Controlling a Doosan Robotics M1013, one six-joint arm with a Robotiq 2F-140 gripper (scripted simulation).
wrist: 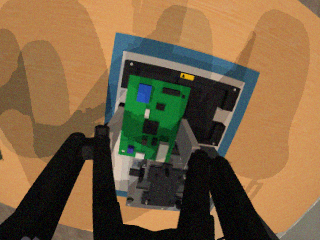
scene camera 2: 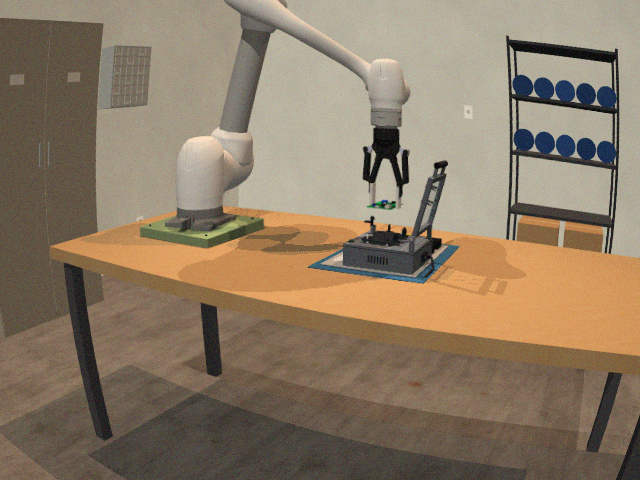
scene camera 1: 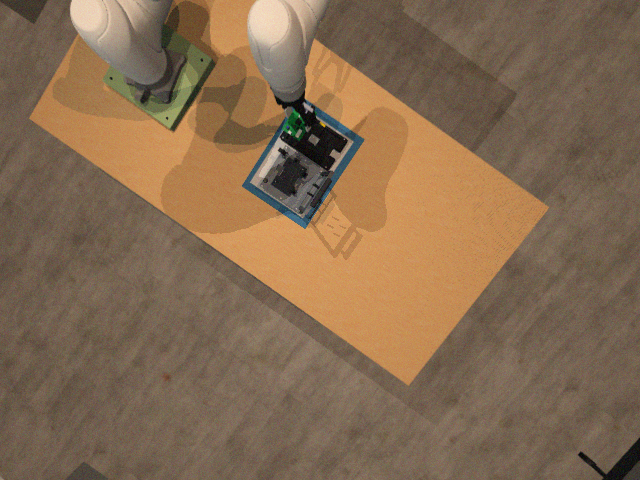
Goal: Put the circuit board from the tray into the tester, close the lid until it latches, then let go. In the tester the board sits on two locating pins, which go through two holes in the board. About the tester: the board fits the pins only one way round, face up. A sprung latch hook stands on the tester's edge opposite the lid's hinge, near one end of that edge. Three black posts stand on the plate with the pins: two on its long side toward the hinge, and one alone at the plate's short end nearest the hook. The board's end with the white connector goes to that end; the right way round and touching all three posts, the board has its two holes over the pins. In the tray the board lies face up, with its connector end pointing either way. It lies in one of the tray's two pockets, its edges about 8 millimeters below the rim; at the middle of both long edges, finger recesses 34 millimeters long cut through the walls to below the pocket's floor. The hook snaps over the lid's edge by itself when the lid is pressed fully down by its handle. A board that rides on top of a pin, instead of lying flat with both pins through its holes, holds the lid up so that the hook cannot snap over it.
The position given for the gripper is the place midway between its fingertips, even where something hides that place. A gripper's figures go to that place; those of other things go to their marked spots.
Labels:
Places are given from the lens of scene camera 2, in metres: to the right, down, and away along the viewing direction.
gripper (scene camera 2: 385, 206): 0.18, -0.09, 1.64
grey tester (scene camera 2: 408, 260): 0.21, 0.05, 1.36

